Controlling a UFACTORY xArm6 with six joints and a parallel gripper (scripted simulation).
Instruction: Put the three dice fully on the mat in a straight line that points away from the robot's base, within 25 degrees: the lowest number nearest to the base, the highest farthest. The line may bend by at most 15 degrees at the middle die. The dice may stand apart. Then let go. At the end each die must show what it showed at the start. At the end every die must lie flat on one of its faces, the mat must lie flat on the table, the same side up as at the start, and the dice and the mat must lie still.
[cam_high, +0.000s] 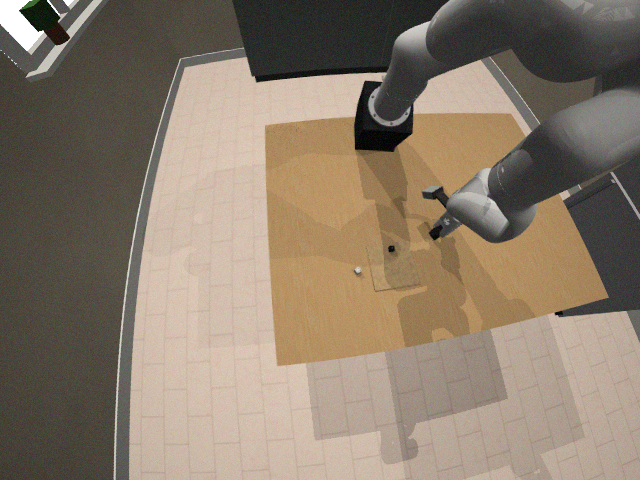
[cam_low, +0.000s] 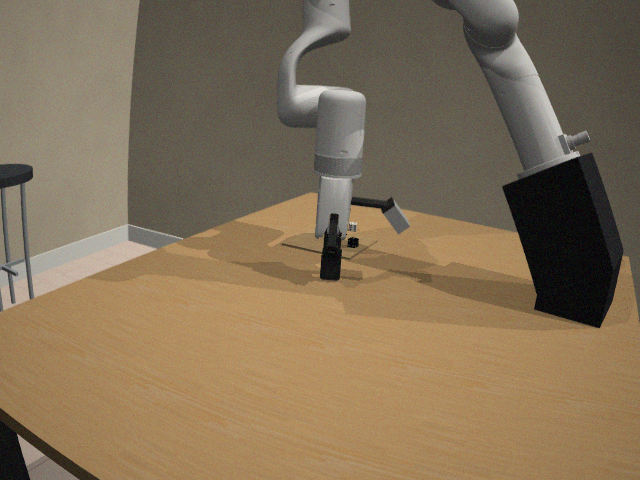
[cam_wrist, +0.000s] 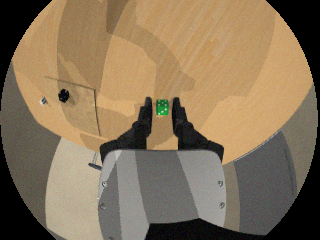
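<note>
Now: the green die 20 mm below my hand. The rest, counted from my hand: white die 90 mm ahead, 280 mm to the right, 20 mm below; then thin tan mat 90 mm ahead, 170 mm to the right, 20 mm below; then black die 40 mm ahead, 160 mm to the right, 10 mm below.
</note>
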